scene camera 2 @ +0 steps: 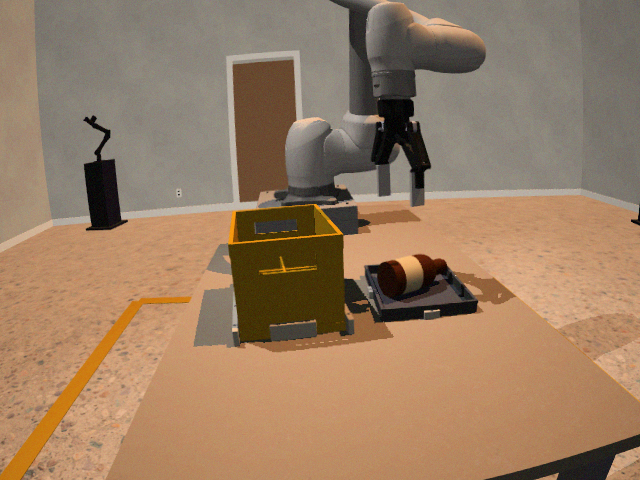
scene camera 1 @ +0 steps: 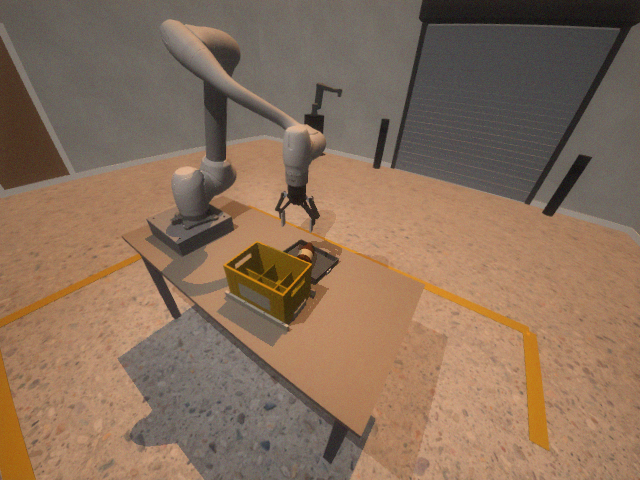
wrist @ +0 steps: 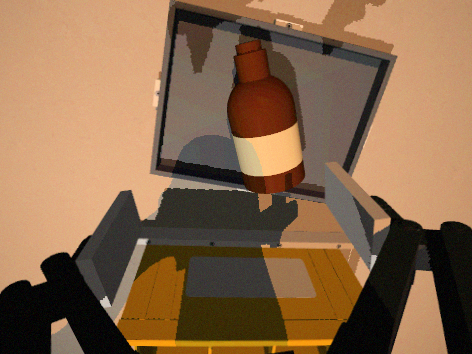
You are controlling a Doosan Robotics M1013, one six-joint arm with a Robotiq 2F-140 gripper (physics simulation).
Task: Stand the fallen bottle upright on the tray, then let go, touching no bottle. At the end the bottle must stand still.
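Frame: origin at the arm's base, x ahead, y left, z up, level; millimetres.
Seen in the pictures: gripper, fingertip midpoint: (scene camera 2: 399, 200) (scene camera 1: 297, 228) (wrist: 230, 196); arm's base, origin of the base link: (scene camera 2: 312, 198) (scene camera 1: 196, 217).
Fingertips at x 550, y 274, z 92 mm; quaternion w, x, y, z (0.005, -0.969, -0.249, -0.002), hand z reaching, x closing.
Observation:
Offsets run from my fingertips to a thing's top centre. "pt": to the spot under its first point. Level surfaces: height alone.
A brown bottle with a cream label {dz -110, dx +30, dy +36 mm} (scene camera 1: 306, 252) (scene camera 2: 411, 274) (wrist: 268, 145) lies on its side in the dark tray {dz -164, dx +40, dy +35 mm} (scene camera 1: 331, 268) (scene camera 2: 429, 311) (wrist: 163, 115). In the wrist view its neck points to the top and its base lies at the tray's near rim, toward the crate. My gripper (scene camera 1: 297, 224) (scene camera 2: 402, 193) (wrist: 230, 196) is open and empty. It points down and hangs above the table, well above the bottle and apart from it. In the wrist view the bottle's base shows beyond the gap between the fingers.
A yellow crate with dividers {dz -14, dx +112, dy -231 mm} (scene camera 1: 253, 294) (scene camera 2: 286, 289) (wrist: 200, 330) stands close beside the tray, within low grey holders {pt dz -170, dx +254, dy -186 mm} (scene camera 2: 293, 329). Its walls rise higher than the tray's. Both stand on a brown table {dz -190 mm} (scene camera 1: 356, 330) (scene camera 2: 330, 403). The arm's base (scene camera 1: 191, 227) stands at the table's far end.

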